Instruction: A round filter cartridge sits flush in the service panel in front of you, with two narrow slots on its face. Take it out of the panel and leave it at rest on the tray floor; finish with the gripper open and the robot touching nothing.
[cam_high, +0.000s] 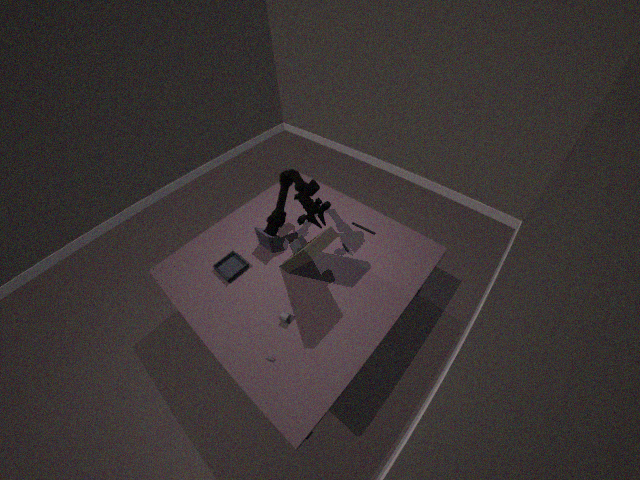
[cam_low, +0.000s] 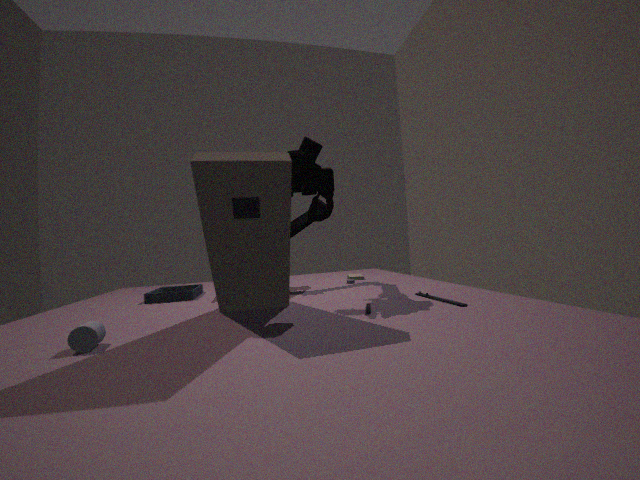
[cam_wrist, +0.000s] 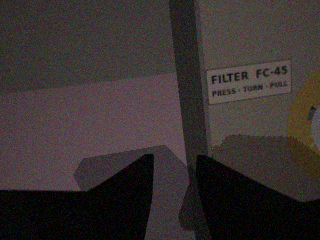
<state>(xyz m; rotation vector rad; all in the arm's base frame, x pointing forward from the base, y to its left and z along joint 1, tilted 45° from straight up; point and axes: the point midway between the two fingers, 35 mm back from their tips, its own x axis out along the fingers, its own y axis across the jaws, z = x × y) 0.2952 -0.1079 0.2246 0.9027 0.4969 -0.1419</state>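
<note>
Now: the round filter cartridge 12 cm to the right of my gripper tip, 2 cm below it and 1 cm ahead of it. The rest, counted from my gripper tip: dark square tray 43 cm behind, 34 cm to the right, 27 cm below; pale block 44 cm behind, 36 cm to the left, 27 cm below.
</note>
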